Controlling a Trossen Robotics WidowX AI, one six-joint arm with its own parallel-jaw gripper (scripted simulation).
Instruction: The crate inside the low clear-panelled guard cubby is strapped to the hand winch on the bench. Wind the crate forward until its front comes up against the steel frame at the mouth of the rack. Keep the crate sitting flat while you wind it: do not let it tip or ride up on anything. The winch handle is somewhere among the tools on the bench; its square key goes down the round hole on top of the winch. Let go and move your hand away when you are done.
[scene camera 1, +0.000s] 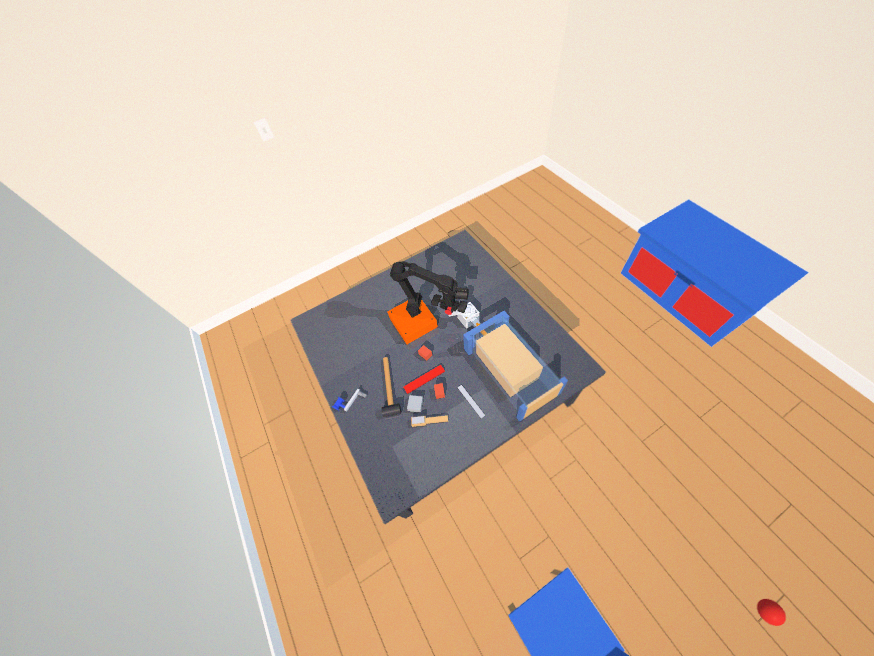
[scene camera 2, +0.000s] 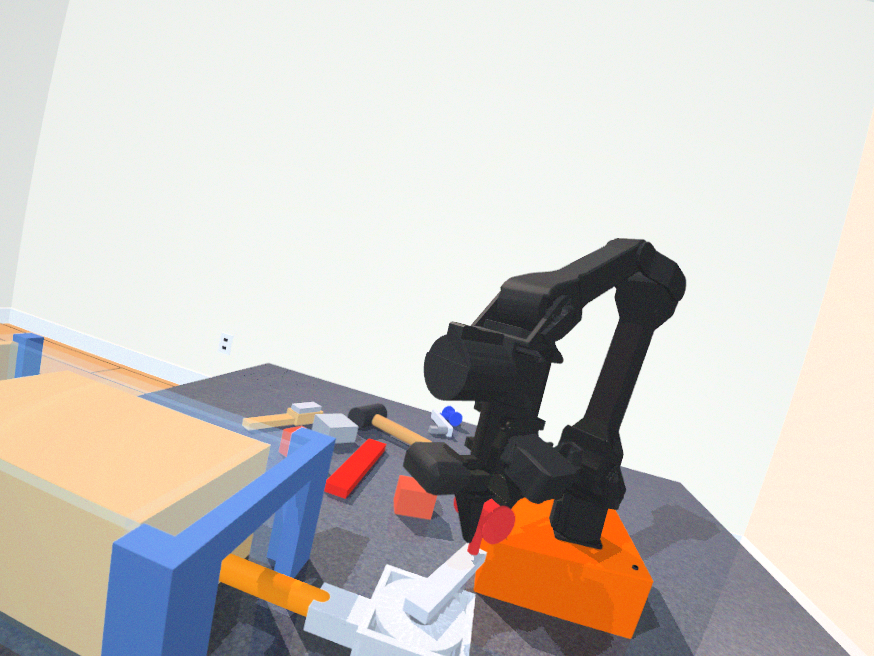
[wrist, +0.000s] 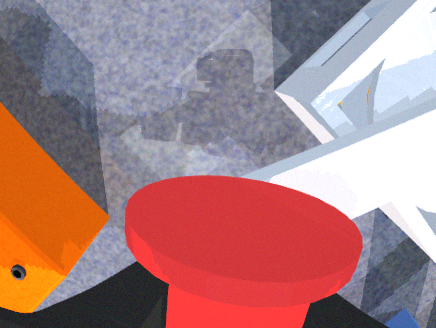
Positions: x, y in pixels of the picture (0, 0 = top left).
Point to the gripper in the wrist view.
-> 223, 257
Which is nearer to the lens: the grey block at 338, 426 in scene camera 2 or the hammer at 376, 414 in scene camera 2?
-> The grey block.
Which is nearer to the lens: the red knob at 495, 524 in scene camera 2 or the hammer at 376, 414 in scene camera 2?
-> The red knob.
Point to a white winch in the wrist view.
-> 391, 44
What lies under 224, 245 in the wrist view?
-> A red knob.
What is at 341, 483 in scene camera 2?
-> A red bar.
